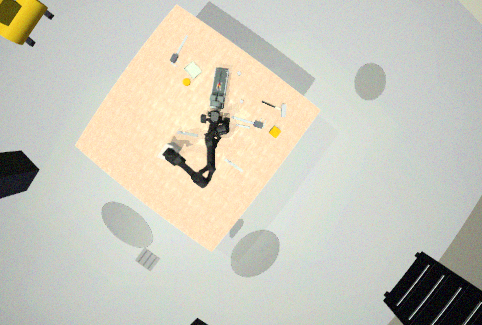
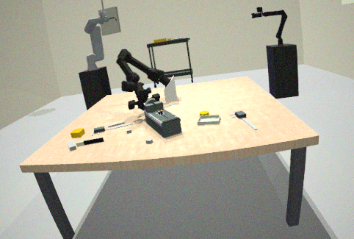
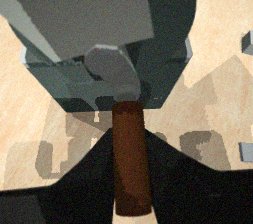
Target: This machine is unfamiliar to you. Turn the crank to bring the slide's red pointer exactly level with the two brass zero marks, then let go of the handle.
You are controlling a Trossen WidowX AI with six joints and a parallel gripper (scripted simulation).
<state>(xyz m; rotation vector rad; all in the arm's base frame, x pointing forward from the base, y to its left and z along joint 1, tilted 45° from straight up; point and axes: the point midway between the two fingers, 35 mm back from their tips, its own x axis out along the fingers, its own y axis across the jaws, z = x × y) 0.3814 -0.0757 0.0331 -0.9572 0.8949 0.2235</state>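
Right now the crank is 4 cm above my gripper tip. The rest, counted from my gripper tip: red pointer 15 cm ahead, 10 cm to the left, 5 cm above; then brown crank handle 3 cm above, 1 cm to the right, 1 cm behind; then yellow disc 30 cm to the left, 3 cm below, 3 cm ahead.
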